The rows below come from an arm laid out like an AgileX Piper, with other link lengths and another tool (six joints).
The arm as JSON. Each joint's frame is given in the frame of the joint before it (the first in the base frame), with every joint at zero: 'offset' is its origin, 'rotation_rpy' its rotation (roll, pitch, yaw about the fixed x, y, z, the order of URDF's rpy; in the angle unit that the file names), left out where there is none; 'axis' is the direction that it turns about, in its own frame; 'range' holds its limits. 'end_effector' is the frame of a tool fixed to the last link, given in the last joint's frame.
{
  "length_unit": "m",
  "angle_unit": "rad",
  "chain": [
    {
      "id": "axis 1",
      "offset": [
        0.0,
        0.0,
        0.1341
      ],
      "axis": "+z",
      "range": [
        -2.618,
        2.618
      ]
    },
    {
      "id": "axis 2",
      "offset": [
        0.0,
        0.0,
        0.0
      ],
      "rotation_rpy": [
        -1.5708,
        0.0,
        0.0
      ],
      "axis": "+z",
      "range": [
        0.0,
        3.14
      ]
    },
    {
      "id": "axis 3",
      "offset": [
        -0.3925,
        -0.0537,
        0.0
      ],
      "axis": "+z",
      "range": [
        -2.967,
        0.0
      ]
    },
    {
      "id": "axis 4",
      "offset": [
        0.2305,
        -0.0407,
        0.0
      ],
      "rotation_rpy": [
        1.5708,
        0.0,
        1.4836
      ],
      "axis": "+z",
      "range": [
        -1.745,
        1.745
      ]
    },
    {
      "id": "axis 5",
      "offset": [
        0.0,
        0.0,
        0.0
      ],
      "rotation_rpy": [
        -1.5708,
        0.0,
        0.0
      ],
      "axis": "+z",
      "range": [
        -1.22,
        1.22
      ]
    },
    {
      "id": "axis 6",
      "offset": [
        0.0,
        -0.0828,
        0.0
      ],
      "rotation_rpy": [
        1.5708,
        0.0,
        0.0
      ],
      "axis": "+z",
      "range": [
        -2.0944,
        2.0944
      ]
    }
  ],
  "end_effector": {
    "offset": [
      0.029,
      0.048,
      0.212
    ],
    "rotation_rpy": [
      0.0,
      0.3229,
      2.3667
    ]
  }
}
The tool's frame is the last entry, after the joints.
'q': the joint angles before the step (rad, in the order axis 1, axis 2, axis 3, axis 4, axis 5, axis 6). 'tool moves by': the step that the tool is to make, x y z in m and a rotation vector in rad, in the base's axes. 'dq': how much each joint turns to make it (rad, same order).
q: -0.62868 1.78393 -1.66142 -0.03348 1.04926 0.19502
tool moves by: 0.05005 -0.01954 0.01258 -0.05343 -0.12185 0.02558
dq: 0.00686 0.05221 -0.05607 0.03926 -0.12648 -0.02146
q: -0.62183 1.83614 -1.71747 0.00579 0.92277 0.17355
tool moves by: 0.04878 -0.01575 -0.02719 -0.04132 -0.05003 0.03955
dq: 0.02443 0.09800 -0.01054 0.00797 -0.15199 -0.02159
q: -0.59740 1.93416 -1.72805 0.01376 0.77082 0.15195
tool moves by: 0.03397 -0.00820 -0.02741 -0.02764 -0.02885 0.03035
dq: 0.01930 0.07755 0.00002 0.00491 -0.11673 -0.01791
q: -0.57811 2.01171 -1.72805 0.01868 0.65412 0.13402
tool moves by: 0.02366 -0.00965 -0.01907 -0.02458 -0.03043 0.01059
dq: 0.00824 0.05674 -0.00003 0.00001 -0.09557 -0.00554
